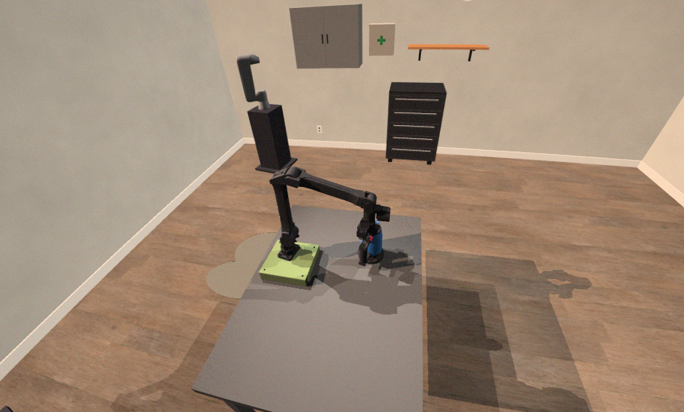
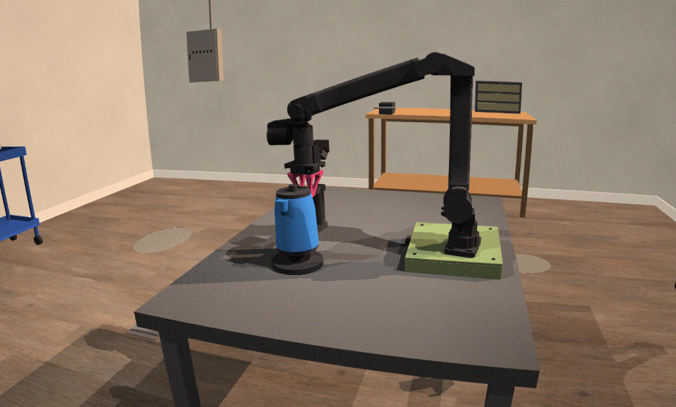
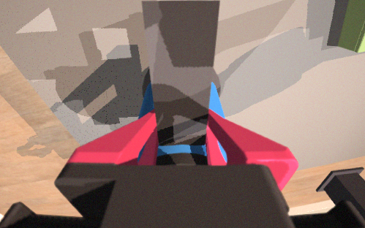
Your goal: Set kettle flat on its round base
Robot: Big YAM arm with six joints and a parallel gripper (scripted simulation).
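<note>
Now: hand 5 cm above the blue kettle and 3 cm to the right of it. From my hand the other things lie so: round black base 18 cm below, 7 cm to the left.
</note>
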